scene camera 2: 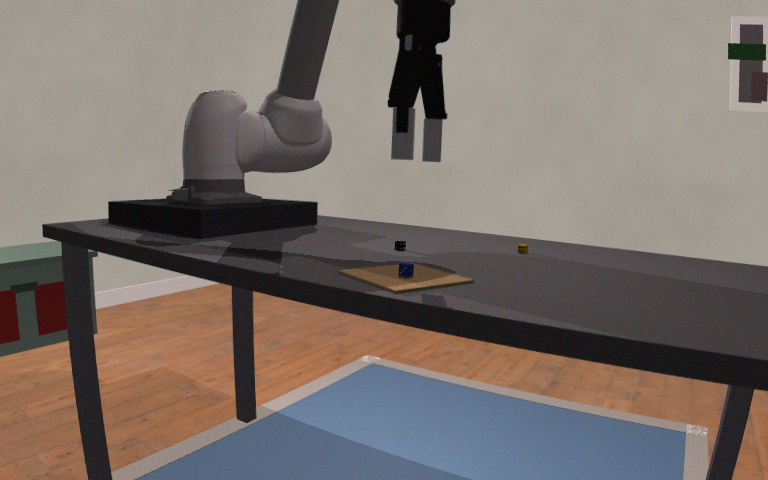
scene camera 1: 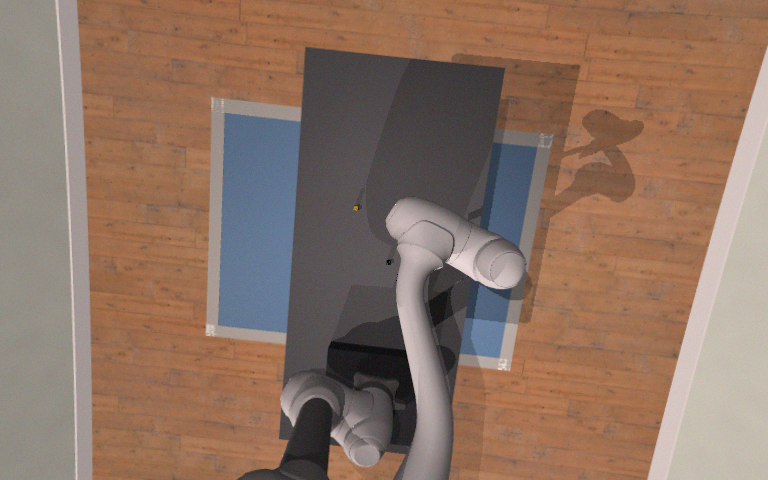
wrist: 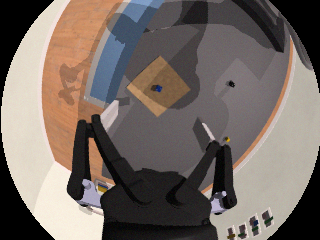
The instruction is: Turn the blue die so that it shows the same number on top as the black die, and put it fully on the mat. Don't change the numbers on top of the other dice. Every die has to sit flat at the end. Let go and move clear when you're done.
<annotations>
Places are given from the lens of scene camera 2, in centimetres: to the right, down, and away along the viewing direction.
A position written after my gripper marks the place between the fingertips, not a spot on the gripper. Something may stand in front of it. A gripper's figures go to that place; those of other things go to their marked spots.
my gripper (scene camera 2: 418,160): 5, -11, 75
tan mat (scene camera 2: 385,277): 0, 5, 75
</annotations>
